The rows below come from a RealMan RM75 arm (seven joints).
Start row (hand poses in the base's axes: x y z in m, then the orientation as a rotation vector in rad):
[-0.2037, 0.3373, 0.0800, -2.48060, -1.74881, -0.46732]
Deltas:
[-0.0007, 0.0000, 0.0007, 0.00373, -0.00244, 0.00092]
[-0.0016, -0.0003, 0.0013, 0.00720, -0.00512, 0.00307]
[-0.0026, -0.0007, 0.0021, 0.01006, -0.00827, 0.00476]
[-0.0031, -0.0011, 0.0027, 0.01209, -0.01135, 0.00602]
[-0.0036, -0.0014, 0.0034, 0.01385, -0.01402, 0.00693]
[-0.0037, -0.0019, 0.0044, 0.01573, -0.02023, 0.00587]
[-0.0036, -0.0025, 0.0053, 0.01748, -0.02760, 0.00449]
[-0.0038, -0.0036, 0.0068, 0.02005, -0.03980, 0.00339]
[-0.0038, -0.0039, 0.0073, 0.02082, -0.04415, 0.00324]
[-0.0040, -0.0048, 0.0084, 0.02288, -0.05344, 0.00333]
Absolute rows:
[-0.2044, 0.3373, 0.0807, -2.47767, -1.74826, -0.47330]
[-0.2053, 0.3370, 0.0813, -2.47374, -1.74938, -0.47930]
[-0.2063, 0.3366, 0.0821, -2.47075, -1.75054, -0.48549]
[-0.2068, 0.3362, 0.0827, -2.46873, -1.75173, -0.49099]
[-0.2073, 0.3359, 0.0834, -2.46715, -1.75254, -0.49577]
[-0.2074, 0.3354, 0.0844, -2.46810, -1.75224, -0.50548]
[-0.2073, 0.3348, 0.0853, -2.46964, -1.75205, -0.51667]
[-0.2075, 0.3337, 0.0868, -2.47117, -1.75328, -0.53489]
[-0.2075, 0.3334, 0.0873, -2.47156, -1.75408, -0.54127]
[-0.2077, 0.3325, 0.0884, -2.47165, -1.75597, -0.55518]

